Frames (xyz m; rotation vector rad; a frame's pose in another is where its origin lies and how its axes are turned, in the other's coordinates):
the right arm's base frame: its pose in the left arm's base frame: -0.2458 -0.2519 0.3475 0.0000 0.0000 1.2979
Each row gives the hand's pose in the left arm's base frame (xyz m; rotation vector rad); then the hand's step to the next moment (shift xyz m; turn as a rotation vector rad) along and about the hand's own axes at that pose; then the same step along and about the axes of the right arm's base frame.
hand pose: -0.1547 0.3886 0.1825 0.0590 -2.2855 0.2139
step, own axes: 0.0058 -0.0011 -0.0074 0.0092 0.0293 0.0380
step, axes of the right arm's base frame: 0.0008 -0.0016 0.0093 0.0116 0.0422 -0.0217
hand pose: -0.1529 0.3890 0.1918 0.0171 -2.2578 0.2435
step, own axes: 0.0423 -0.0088 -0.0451 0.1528 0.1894 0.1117
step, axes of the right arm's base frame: 0.0045 -0.0069 0.0619 0.1155 0.2411 0.0144
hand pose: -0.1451 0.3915 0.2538 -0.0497 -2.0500 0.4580
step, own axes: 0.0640 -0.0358 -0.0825 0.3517 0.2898 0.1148
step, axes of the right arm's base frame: 0.0172 -0.0401 0.1014 0.2151 0.3920 0.1447
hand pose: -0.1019 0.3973 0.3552 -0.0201 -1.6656 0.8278
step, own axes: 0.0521 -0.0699 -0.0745 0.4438 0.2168 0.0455
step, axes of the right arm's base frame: 0.0290 -0.0734 0.0832 0.2523 0.3361 0.2635
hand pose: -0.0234 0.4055 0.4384 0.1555 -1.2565 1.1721
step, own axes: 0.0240 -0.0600 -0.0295 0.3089 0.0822 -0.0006
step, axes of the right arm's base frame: 0.0223 -0.0566 0.0367 0.1853 0.1616 0.2043
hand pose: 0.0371 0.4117 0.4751 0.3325 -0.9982 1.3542
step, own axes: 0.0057 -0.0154 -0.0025 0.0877 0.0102 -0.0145
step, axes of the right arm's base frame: 0.0056 -0.0134 0.0080 0.0642 0.0307 0.0542
